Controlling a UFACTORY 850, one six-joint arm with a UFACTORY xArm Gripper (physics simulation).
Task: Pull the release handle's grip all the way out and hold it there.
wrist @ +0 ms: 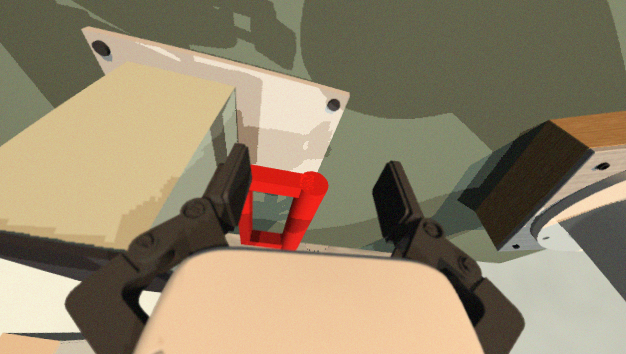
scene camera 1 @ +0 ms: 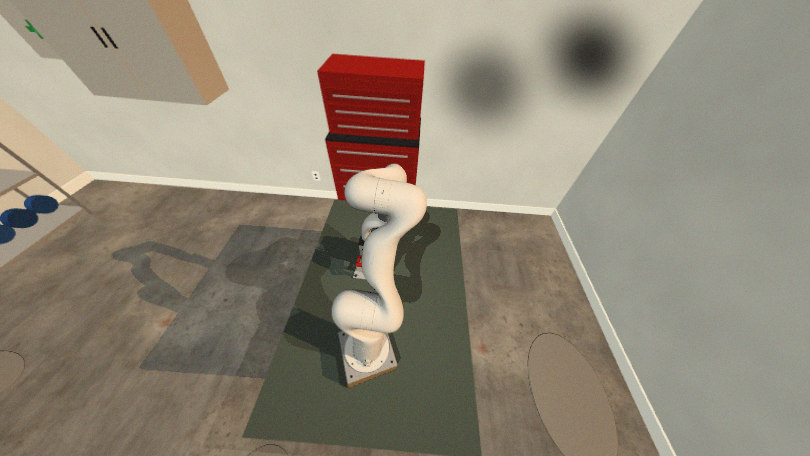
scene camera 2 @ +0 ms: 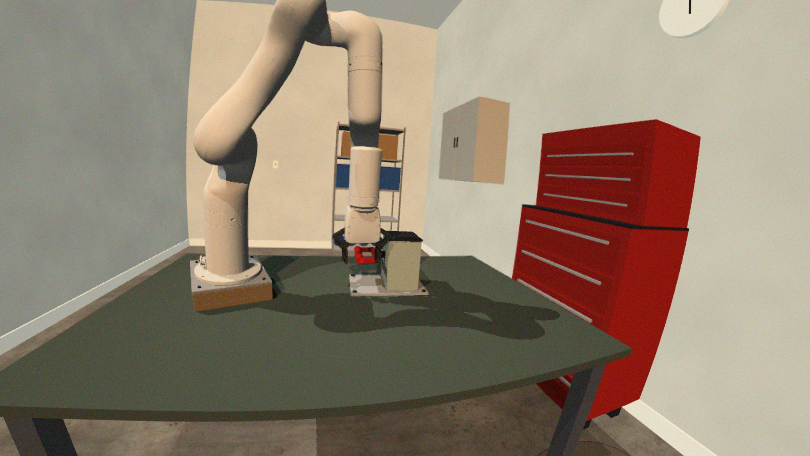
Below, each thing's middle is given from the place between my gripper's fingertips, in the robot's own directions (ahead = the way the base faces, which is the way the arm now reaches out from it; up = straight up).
Labels:
The pale base plate [scene camera 2: 360, 285] lies 110 mm ahead of my hand, 60 mm to the left of it and 100 mm below it.

